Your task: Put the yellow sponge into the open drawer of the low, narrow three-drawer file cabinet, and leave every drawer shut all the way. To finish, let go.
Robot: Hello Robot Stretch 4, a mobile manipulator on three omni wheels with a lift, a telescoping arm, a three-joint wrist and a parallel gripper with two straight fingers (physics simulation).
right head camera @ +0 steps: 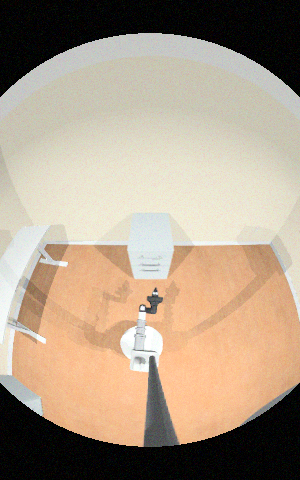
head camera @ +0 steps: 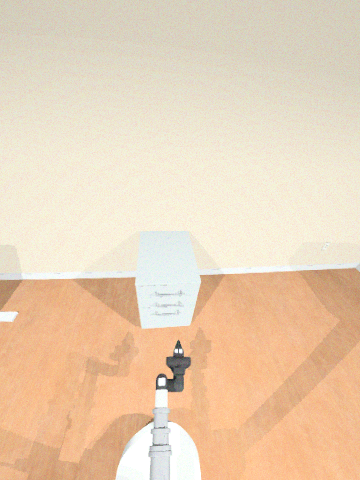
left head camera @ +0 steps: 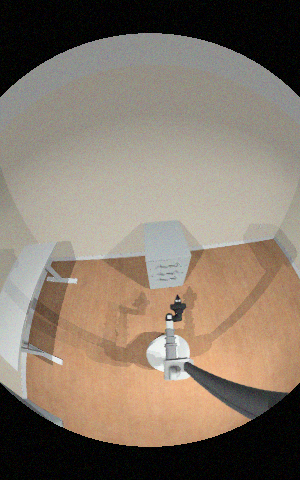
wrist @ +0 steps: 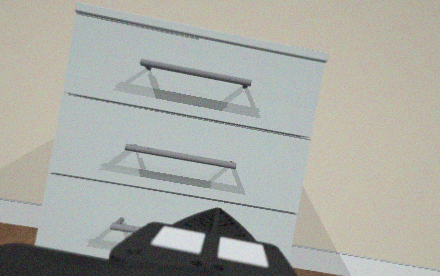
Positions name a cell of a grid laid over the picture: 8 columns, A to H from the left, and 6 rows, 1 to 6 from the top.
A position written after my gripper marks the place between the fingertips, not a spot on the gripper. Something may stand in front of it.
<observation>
In view: my gripper (wrist: D5), a drawer (wrist: B4) and a drawer (head camera: D4).
</observation>
